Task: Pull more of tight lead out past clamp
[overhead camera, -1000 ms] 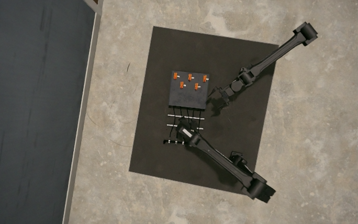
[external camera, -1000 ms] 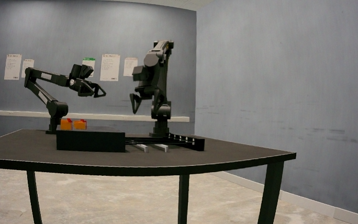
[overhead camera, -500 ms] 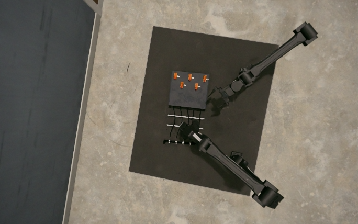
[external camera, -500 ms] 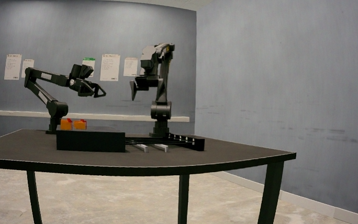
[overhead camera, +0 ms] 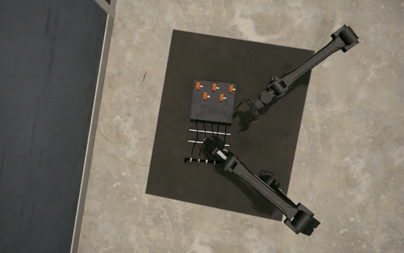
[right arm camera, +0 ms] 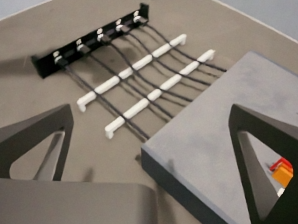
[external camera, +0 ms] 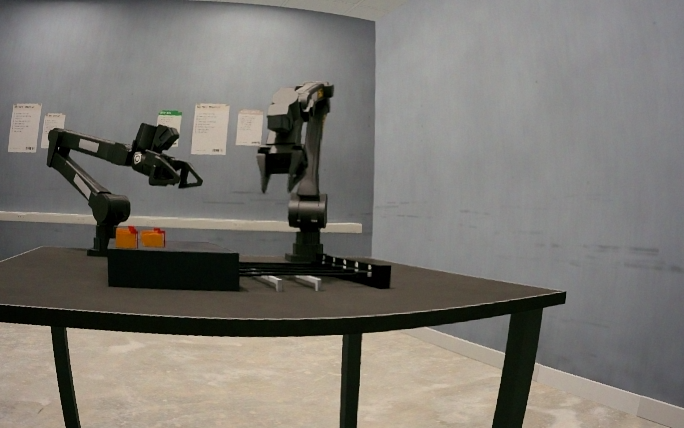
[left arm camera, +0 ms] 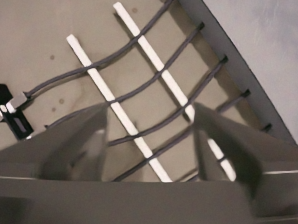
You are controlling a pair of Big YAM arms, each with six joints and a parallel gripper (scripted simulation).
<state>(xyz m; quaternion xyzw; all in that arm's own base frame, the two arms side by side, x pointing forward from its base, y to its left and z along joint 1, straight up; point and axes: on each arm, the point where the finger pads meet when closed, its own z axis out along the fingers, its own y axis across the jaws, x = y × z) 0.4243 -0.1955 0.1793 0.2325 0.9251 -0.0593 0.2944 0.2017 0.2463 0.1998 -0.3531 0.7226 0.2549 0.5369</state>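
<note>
My right hand is 140 mm above the orange handle, 120 mm short of it and 100 mm to the left of it.
</note>
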